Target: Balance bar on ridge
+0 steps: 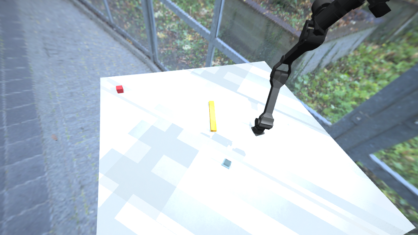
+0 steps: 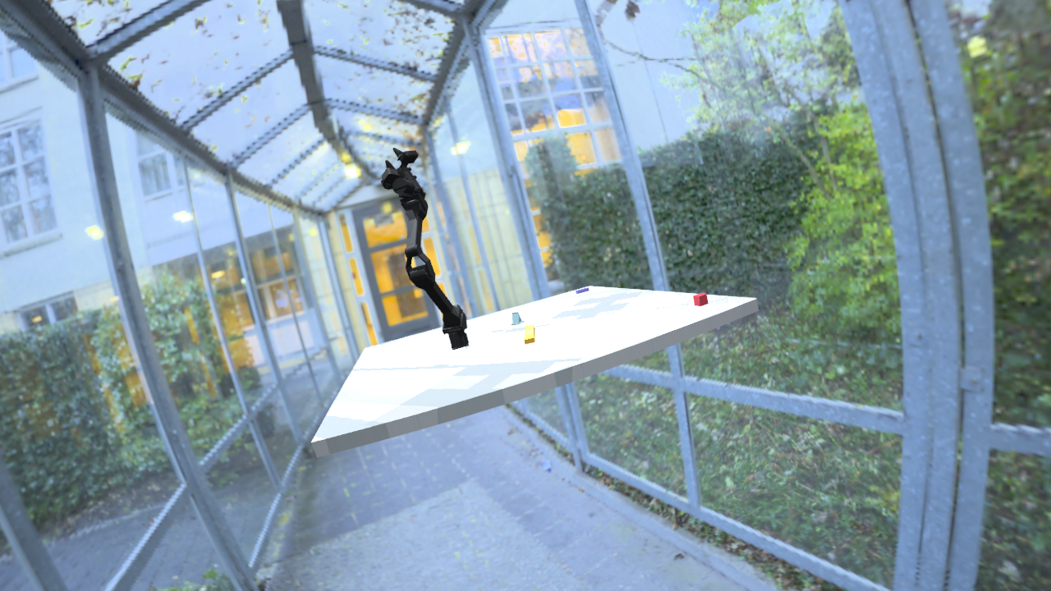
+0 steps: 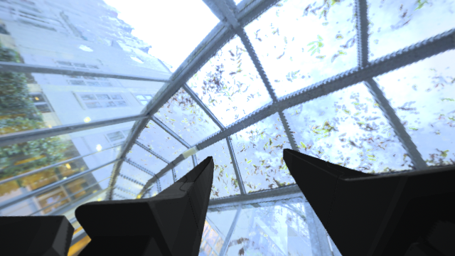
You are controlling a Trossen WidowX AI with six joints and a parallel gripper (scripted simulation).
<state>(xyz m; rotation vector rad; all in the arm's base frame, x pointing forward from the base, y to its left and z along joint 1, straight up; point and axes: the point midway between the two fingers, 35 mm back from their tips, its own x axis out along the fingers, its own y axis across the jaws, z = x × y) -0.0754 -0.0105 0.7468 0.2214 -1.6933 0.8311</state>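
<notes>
Now: gripper tip 77 cm above the bar, 32 cm short of it and 17 cm to the left of it. Also, from my gripper tip: purple piece 83 cm ahead, 77 cm below, 50 cm to the left; red cube 83 cm ahead, 76 cm below, 50 cm to the right.
</notes>
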